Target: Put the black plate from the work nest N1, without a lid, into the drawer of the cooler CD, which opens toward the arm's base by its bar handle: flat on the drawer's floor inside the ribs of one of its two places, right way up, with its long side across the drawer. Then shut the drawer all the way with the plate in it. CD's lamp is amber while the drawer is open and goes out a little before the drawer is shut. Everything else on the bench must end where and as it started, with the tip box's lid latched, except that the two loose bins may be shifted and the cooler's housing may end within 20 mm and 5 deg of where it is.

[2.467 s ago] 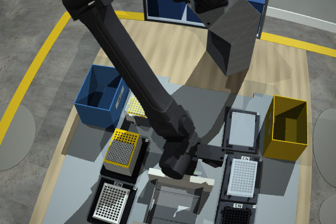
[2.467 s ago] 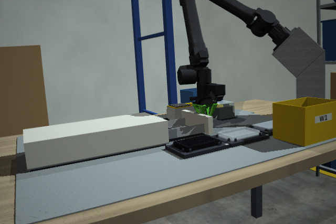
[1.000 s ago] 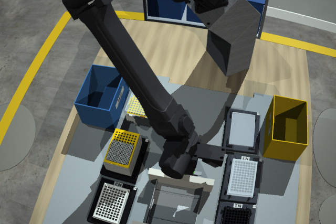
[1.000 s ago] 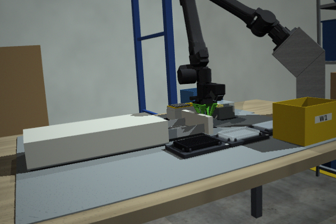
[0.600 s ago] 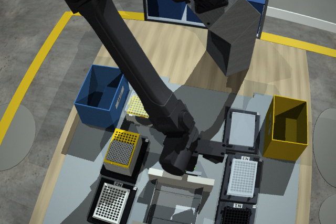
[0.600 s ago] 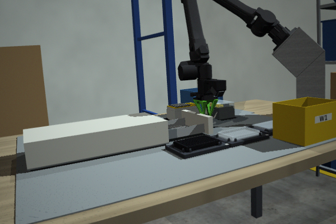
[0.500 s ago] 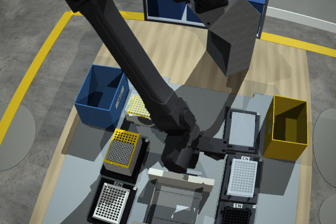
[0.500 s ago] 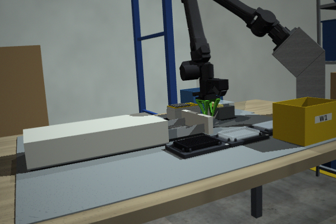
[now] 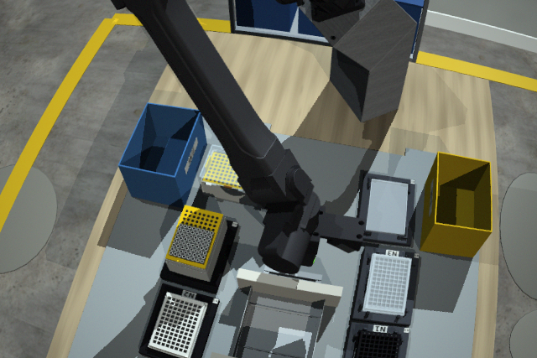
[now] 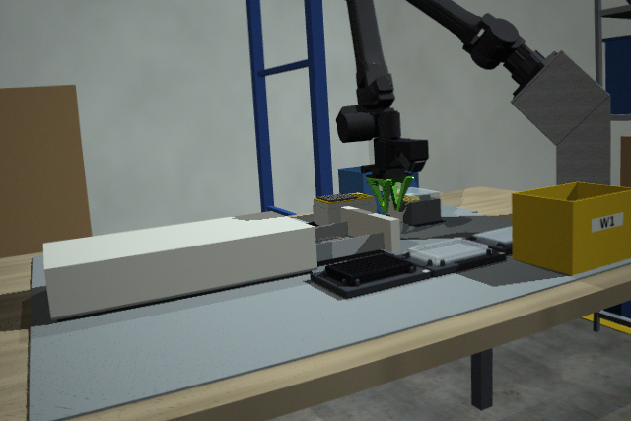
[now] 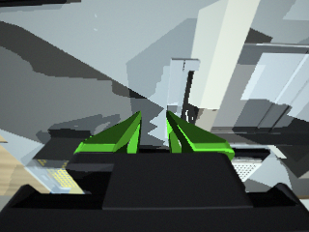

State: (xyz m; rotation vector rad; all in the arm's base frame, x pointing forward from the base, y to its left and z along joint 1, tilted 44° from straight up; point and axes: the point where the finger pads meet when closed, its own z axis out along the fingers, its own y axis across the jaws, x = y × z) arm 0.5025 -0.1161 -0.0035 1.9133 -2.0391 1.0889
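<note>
The black plate lies 21 cm ahead of my hand, 15 cm to the left of it and 5 cm below it. From my hand the other things lie so: yellow tube rack: 5 cm behind, 20 cm to the right, 2 cm below; clear plate: 4 cm ahead, 18 cm to the left, 6 cm below; drawer: 17 cm ahead, 4 cm to the right, 5 cm below.
</note>
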